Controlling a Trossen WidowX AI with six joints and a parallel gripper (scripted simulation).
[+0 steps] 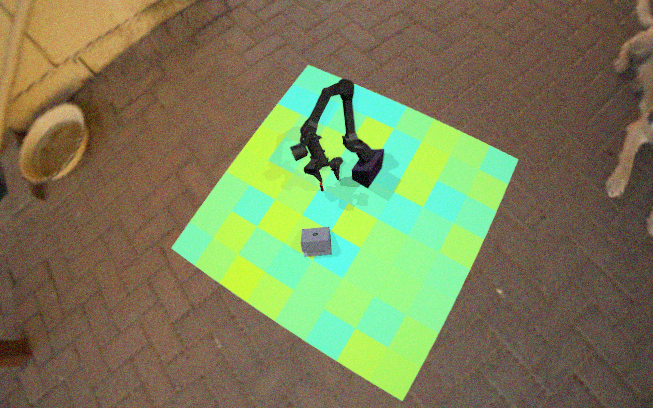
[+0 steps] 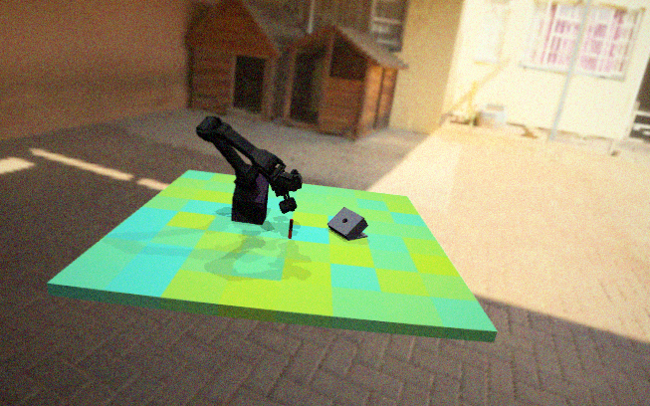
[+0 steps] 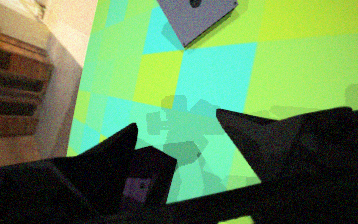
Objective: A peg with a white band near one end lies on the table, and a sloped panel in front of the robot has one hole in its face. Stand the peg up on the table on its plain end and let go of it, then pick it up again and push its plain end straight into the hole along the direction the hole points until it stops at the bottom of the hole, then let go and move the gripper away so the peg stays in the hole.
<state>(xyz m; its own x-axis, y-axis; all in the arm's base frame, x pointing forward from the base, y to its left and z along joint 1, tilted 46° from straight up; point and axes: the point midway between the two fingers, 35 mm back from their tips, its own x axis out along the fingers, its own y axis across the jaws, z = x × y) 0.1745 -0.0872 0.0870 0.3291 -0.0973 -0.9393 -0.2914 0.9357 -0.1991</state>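
Now: gripper tip 1 cm short of the red peg, 5 cm to the left of it and 8 cm above it. From my gripper tip the other things lie so: grey sloped panel 25 cm ahead, 6 cm to the left, 9 cm below.
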